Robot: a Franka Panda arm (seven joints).
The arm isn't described. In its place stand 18 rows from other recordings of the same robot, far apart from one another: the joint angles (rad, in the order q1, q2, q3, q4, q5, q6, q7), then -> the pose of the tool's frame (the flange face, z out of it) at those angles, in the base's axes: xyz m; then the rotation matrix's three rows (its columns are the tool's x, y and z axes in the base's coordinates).
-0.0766 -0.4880 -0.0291 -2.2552 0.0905 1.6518 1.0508 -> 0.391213 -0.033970 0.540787; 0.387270 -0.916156 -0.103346; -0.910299 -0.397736 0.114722; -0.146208 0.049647 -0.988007
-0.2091 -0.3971 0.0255 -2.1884 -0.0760 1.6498 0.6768 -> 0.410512 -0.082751 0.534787; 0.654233 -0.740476 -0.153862; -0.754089 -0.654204 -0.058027; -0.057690 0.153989 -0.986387
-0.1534 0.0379 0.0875 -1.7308 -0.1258 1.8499 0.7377 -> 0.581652 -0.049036 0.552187; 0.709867 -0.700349 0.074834; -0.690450 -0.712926 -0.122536; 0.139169 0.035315 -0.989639
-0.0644 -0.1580 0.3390 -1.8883 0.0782 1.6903 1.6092 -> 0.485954 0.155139 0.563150; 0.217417 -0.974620 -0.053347; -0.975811 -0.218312 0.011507; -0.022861 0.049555 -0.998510
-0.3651 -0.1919 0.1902 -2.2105 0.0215 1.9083 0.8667 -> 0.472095 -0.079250 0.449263; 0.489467 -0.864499 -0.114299; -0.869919 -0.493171 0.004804; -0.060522 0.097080 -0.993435
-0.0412 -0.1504 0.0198 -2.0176 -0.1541 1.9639 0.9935 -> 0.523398 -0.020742 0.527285; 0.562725 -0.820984 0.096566; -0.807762 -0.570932 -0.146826; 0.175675 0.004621 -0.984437
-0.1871 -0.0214 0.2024 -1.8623 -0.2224 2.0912 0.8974 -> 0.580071 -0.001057 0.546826; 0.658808 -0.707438 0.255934; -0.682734 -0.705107 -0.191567; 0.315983 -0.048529 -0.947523
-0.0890 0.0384 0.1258 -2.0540 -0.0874 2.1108 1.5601 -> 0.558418 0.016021 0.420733; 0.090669 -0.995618 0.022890; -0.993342 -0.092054 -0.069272; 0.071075 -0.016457 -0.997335
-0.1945 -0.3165 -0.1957 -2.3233 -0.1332 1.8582 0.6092 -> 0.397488 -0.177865 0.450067; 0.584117 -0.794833 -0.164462; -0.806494 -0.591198 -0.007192; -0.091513 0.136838 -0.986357
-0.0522 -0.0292 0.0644 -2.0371 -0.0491 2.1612 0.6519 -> 0.559374 0.005111 0.471169; 0.805047 -0.572987 0.153572; -0.574211 -0.817692 -0.040761; 0.148930 -0.055369 -0.987296
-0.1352 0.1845 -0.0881 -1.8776 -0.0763 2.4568 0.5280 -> 0.623657 -0.138583 0.455577; 0.696407 -0.619241 0.362709; -0.613634 -0.775888 -0.146461; 0.372116 -0.120574 -0.920321
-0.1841 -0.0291 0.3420 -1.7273 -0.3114 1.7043 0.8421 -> 0.551564 0.060936 0.581683; 0.793097 -0.606173 0.059589; -0.563162 -0.767041 -0.307403; 0.232046 0.210242 -0.949712
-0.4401 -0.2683 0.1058 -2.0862 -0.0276 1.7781 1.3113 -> 0.446613 -0.153559 0.534562; -0.071630 -0.995800 -0.057025; -0.996536 0.073870 -0.038205; 0.042257 0.054091 -0.997641
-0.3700 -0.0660 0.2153 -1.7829 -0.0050 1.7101 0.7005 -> 0.534979 -0.080756 0.571036; 0.656253 -0.754459 -0.011160; -0.754518 -0.656045 -0.017526; 0.005901 0.019922 -0.999784
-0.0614 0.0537 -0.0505 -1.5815 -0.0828 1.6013 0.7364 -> 0.567726 -0.071724 0.592228; 0.664911 -0.745688 -0.042921; -0.746232 -0.660729 -0.081082; 0.032102 0.085942 -0.995783
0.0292 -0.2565 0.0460 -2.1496 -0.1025 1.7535 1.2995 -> 0.461713 0.026868 0.498426; 0.365873 -0.921662 -0.129140; -0.928249 -0.351401 -0.121945; 0.067012 0.164490 -0.984100
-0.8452 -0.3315 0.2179 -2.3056 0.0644 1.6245 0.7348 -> 0.336142 -0.231203 0.449624; 0.132270 -0.950604 -0.280814; -0.958944 -0.194420 0.206462; -0.250860 0.241977 -0.937292
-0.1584 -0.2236 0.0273 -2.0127 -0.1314 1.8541 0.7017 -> 0.492572 -0.074252 0.556422; 0.692991 -0.719295 0.048772; -0.708380 -0.691928 -0.139405; 0.134020 0.062057 -0.989034
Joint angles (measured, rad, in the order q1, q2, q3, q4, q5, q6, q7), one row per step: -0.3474 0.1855 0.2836 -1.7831 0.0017 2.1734 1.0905; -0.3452 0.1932 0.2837 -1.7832 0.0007 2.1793 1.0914; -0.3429 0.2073 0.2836 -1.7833 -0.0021 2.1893 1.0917; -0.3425 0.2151 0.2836 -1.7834 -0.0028 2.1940 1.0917; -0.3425 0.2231 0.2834 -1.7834 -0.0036 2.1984 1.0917; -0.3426 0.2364 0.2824 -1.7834 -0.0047 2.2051 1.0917; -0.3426 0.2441 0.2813 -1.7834 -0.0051 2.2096 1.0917; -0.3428 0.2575 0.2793 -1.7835 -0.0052 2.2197 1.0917; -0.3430 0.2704 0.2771 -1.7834 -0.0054 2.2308 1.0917; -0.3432 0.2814 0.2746 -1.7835 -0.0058 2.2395 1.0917; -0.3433 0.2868 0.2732 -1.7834 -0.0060 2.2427 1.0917; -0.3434 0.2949 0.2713 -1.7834 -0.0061 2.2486 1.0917; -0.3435 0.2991 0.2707 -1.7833 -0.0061 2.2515 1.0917; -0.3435 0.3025 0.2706 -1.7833 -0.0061 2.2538 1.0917
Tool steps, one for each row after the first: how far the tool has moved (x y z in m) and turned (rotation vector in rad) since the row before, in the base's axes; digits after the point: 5 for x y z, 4 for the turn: 0.00160 0.00098 -0.00411 0.0015 0.0015 0.0015; 0.00270 0.00055 -0.00762 0.0016 0.0035 0.0025; 0.00133 -0.00015 -0.00434 0.0017 0.0028 0.0004; 0.00129 -0.00053 -0.00447 0.0016 0.0032 -0.0001; 0.00199 -0.00130 -0.00754 0.0028 0.0060 -0.0010; 0.00115 -0.00101 -0.00434 0.0017 0.0029 -0.0012; 0.00209 -0.00192 -0.00739 0.0033 0.0028 -0.0027; 0.00206 -0.00202 -0.00692 0.0028 0.0012 -0.0030; 0.00156 -0.00209 -0.00613 0.0021 0.0020 -0.0030; 0.00066 -0.00111 -0.00307 0.0010 0.0019 -0.0016; 0.00105 -0.00151 -0.00456 0.0017 0.0019 -0.0023; 0.00055 -0.00058 -0.00232 0.0010 0.0010 -0.0009; 0.00044 -0.00018 -0.00191 0.0009 0.0009 -0.0003
